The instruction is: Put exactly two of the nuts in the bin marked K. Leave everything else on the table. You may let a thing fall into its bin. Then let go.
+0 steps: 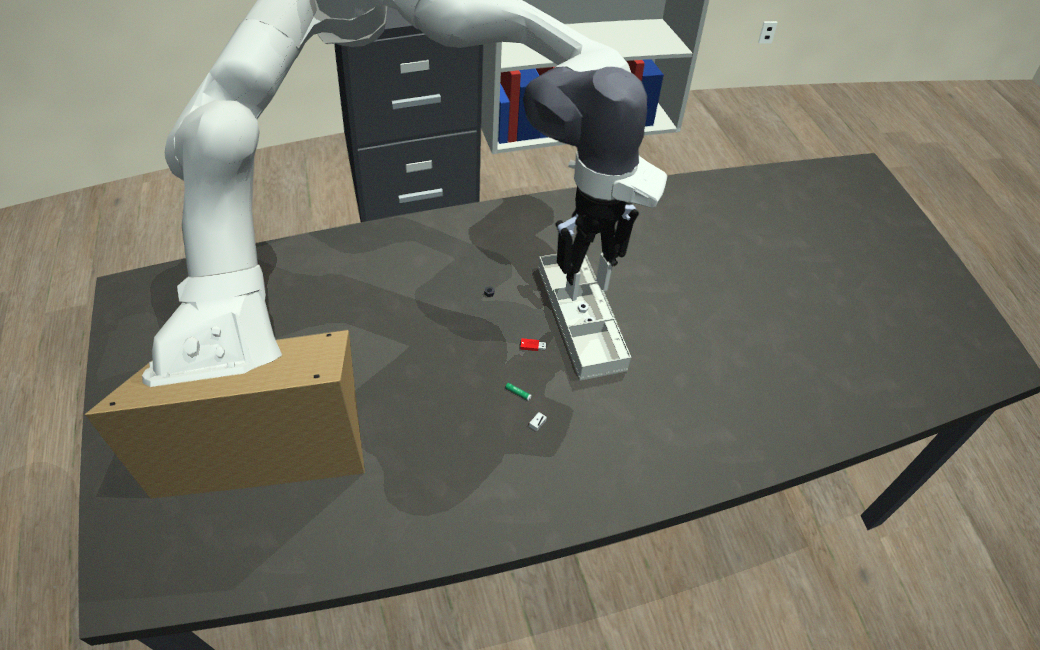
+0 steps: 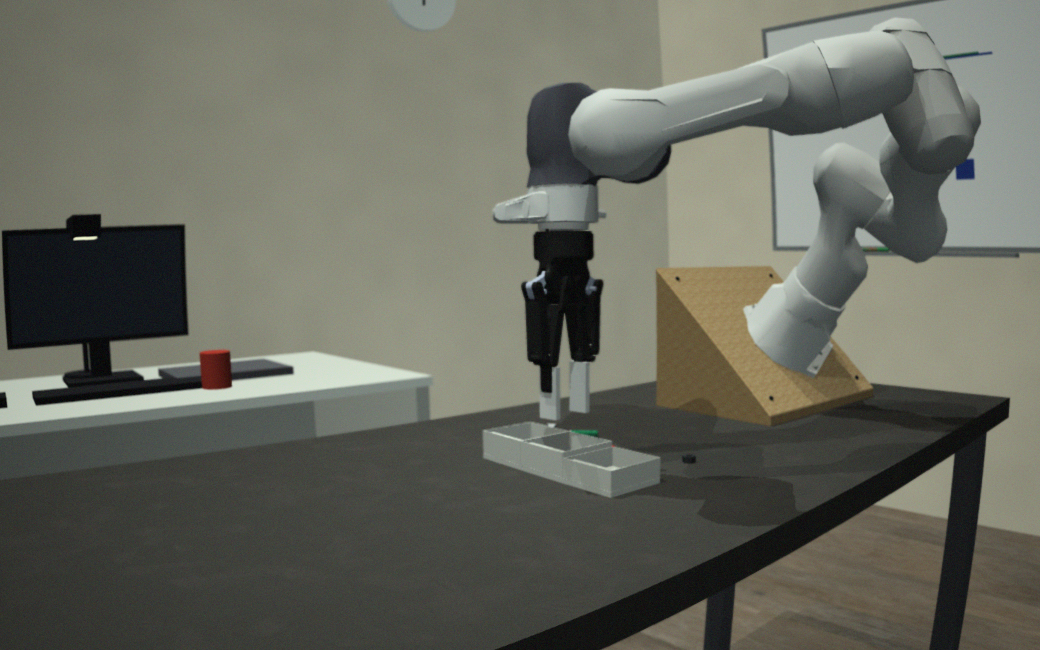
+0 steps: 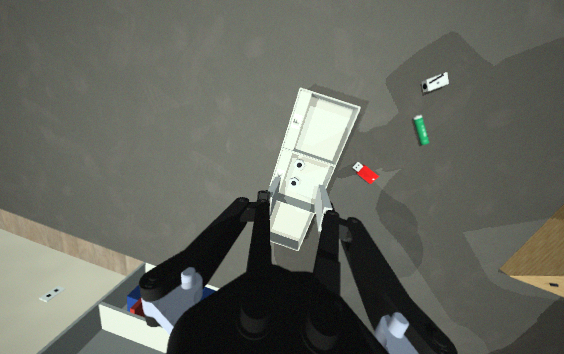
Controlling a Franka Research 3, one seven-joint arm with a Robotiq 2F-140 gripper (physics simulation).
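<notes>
Bin K is the middle compartment (image 1: 568, 311) (image 3: 316, 175) of a white three-part tray. One pale nut with a dark hole (image 1: 589, 320) (image 3: 299, 165) lies in it. A second pale nut (image 1: 582, 307) (image 3: 293, 183) shows within the same compartment's outline, below the fingers; whether it touches the floor of the bin I cannot tell. My gripper (image 1: 589, 281) (image 2: 565, 397) (image 3: 297, 190) is above the tray, part-way open, its fingers apart with nothing between them. A small dark nut (image 1: 489, 292) (image 2: 688, 459) lies on the table, on the robot-base side of the tray.
A red USB stick (image 1: 530, 344) (image 3: 367, 173), a green battery (image 1: 518, 391) (image 3: 421, 130) and a silver sharpener (image 1: 537, 420) (image 3: 435, 82) lie beside the tray (image 1: 604, 370) (image 2: 635, 480). The wooden base block (image 1: 245, 436) (image 2: 713, 367) carries the arm.
</notes>
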